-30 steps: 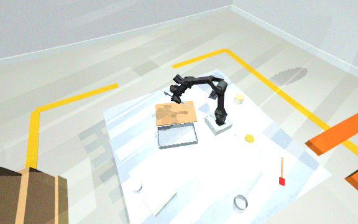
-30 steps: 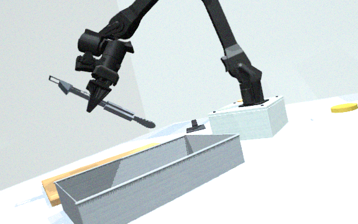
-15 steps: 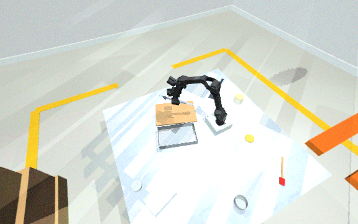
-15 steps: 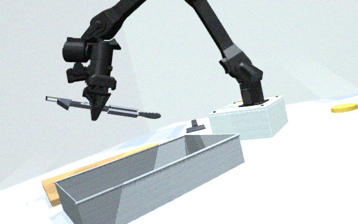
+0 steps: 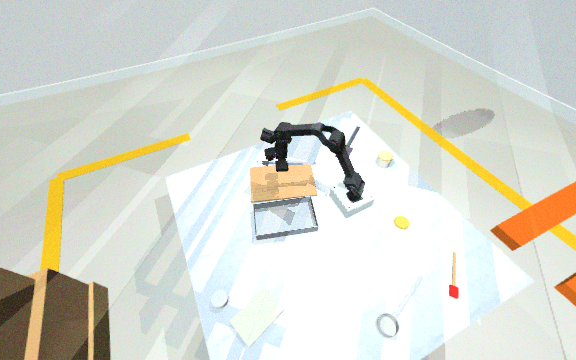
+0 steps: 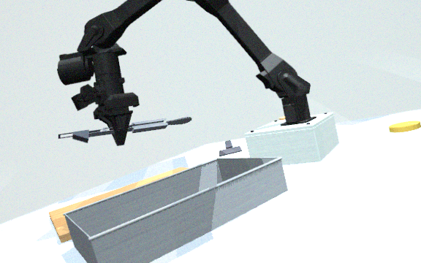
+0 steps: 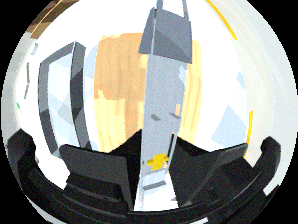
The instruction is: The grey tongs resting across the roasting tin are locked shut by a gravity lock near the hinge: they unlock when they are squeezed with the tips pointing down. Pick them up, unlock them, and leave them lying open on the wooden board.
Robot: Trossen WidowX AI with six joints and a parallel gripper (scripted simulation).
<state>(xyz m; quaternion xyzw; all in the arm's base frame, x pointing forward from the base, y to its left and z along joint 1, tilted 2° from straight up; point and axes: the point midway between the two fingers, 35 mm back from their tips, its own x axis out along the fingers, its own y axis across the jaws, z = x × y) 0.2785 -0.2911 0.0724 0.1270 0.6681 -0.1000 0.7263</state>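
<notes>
The wooden board lies 12 cm below my gripper tip. Also, from my gripper tip: dark scraper 50 cm behind, 10 cm to the right, 12 cm below; then grey roasting tin 8 cm ahead, 23 cm to the left, 10 cm below; then cork-topped jar 60 cm behind, 11 cm to the left, 9 cm below.
</notes>
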